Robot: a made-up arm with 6 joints. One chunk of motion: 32 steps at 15 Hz.
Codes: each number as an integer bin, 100 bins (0 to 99) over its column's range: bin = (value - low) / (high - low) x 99, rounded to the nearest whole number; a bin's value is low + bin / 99 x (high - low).
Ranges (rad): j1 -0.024..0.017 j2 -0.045..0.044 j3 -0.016..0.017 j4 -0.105..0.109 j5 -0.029..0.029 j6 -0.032..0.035
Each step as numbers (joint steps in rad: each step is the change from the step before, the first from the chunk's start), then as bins.
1 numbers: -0.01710 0.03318 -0.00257 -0.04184 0.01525 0.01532
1 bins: 17 87 40 29 76 70
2 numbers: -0.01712 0.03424 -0.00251 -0.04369 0.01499 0.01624
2 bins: 17 88 40 28 75 71
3 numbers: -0.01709 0.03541 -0.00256 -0.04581 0.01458 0.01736
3 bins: 17 89 40 27 74 73
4 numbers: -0.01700 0.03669 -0.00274 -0.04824 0.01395 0.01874
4 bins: 17 91 40 26 73 75
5 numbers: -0.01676 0.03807 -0.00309 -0.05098 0.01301 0.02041
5 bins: 17 92 39 25 72 77
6 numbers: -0.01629 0.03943 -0.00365 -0.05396 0.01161 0.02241
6 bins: 19 94 37 24 69 80
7 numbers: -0.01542 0.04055 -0.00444 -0.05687 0.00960 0.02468
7 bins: 21 95 35 22 66 84
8 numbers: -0.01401 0.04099 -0.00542 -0.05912 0.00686 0.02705
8 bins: 24 96 32 21 61 87
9 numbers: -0.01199 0.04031 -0.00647 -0.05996 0.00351 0.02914
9 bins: 29 95 29 21 55 90
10 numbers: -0.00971 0.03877 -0.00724 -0.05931 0.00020 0.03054
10 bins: 35 93 26 21 50 92
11 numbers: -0.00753 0.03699 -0.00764 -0.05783 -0.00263 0.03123
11 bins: 40 91 25 22 45 93
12 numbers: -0.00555 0.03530 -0.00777 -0.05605 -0.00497 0.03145
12 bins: 45 89 25 23 41 94
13 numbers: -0.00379 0.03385 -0.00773 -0.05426 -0.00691 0.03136
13 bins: 49 88 25 23 38 94
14 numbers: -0.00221 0.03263 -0.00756 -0.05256 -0.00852 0.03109
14 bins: 53 86 25 24 35 93
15 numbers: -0.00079 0.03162 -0.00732 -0.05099 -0.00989 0.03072
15 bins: 56 85 26 25 33 93
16 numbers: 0.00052 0.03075 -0.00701 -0.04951 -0.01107 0.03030
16 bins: 59 84 27 26 31 92
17 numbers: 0.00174 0.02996 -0.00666 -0.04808 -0.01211 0.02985
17 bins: 62 83 28 26 29 91
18 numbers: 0.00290 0.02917 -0.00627 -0.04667 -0.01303 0.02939
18 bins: 65 83 29 27 27 91
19 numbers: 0.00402 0.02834 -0.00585 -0.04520 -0.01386 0.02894
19 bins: 68 82 30 28 26 90
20 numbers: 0.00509 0.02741 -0.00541 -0.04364 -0.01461 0.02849
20 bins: 70 81 32 28 25 89
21 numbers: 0.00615 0.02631 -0.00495 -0.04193 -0.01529 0.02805
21 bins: 73 79 33 29 23 89
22 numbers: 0.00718 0.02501 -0.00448 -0.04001 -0.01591 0.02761
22 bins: 75 78 35 30 22 88
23 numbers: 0.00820 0.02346 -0.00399 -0.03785 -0.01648 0.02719
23 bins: 78 76 36 31 21 87
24 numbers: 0.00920 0.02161 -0.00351 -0.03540 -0.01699 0.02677
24 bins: 80 74 37 32 20 87
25 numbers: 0.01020 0.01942 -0.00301 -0.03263 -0.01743 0.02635
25 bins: 83 72 39 33 20 86
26 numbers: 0.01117 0.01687 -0.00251 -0.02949 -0.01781 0.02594
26 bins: 85 69 40 35 19 86
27 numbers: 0.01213 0.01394 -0.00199 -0.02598 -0.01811 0.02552
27 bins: 87 66 42 37 19 85
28 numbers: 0.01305 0.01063 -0.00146 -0.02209 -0.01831 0.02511
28 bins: 89 62 44 38 18 84
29 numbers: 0.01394 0.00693 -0.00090 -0.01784 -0.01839 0.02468
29 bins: 92 58 45 40 18 84
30 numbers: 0.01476 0.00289 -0.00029 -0.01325 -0.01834 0.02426
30 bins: 94 53 47 42 18 83
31 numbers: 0.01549 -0.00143 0.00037 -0.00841 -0.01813 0.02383
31 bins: 95 48 49 45 19 82
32 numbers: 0.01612 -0.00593 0.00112 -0.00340 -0.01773 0.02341
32 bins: 97 43 51 47 19 82
